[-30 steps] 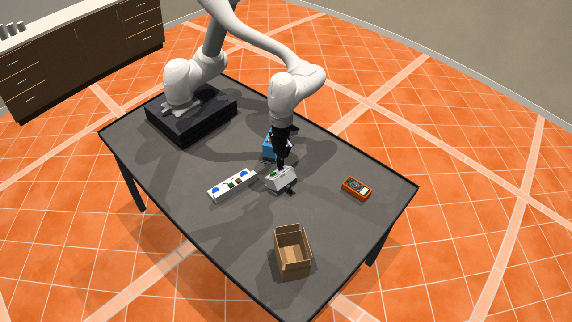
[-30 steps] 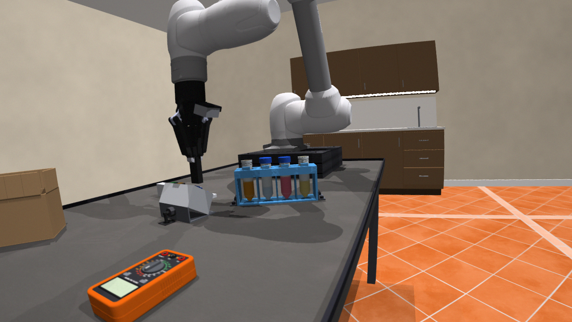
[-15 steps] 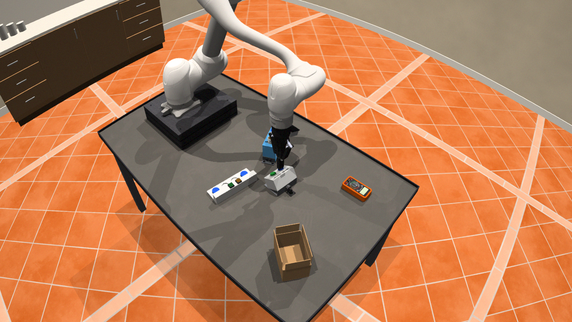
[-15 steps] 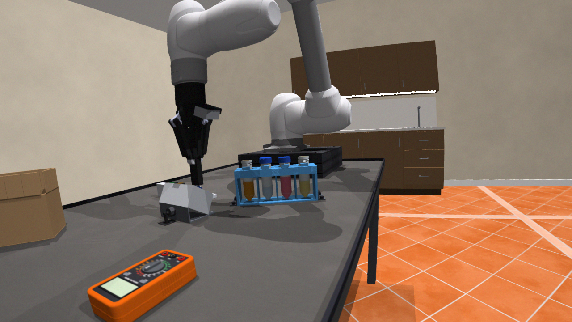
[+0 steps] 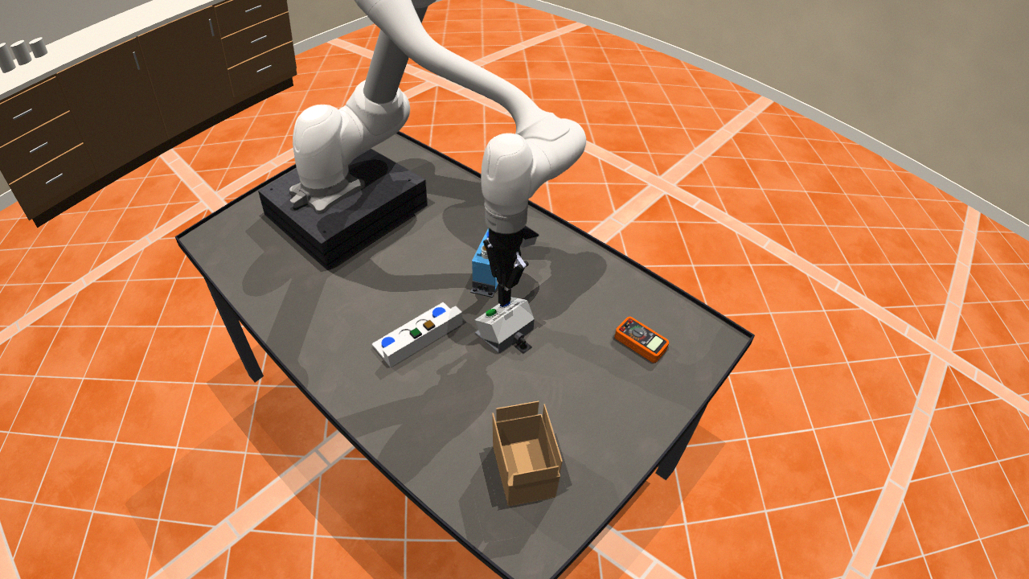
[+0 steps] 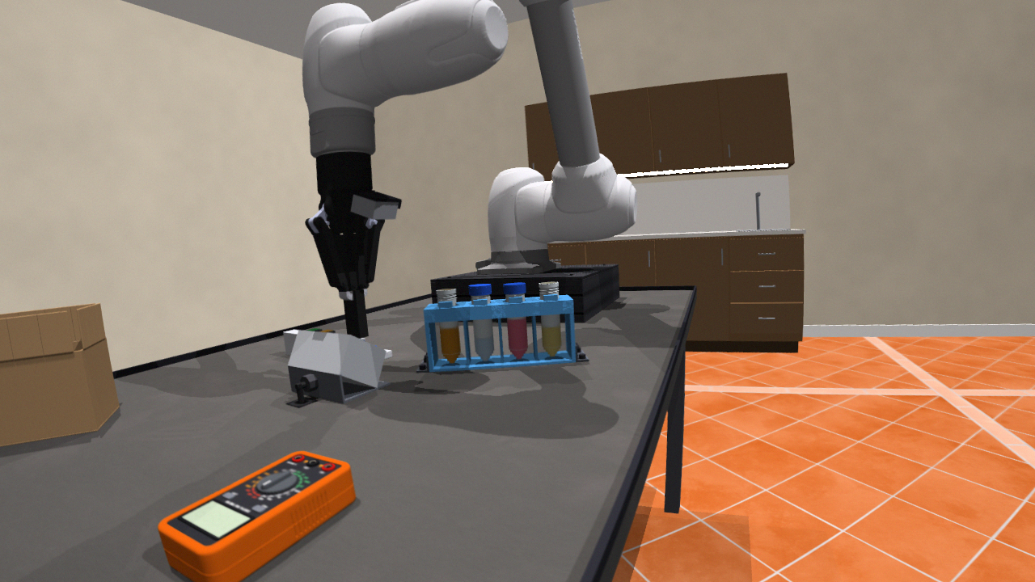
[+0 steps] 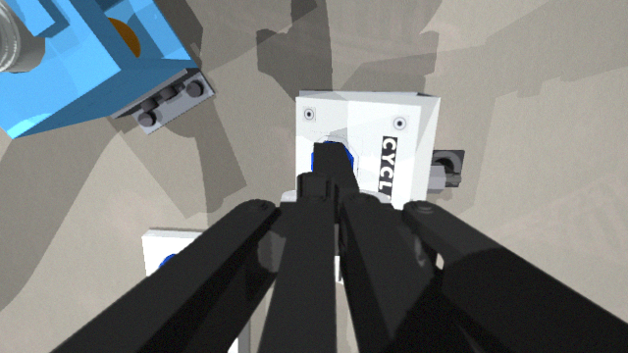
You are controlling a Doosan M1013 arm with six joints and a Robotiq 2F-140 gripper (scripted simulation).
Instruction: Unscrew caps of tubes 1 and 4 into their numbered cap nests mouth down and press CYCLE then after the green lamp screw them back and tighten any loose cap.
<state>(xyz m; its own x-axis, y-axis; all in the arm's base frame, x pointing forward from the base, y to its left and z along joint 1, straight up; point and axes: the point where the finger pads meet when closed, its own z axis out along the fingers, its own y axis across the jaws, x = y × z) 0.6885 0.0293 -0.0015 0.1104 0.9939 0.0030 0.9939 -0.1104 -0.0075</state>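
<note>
Now: the blue key 4 cm below my hand. Also, from my hand: green key 4 cm to the right, 4 cm below; then grey key housing 2 cm ahead, 2 cm to the right, 5 cm below.
</note>
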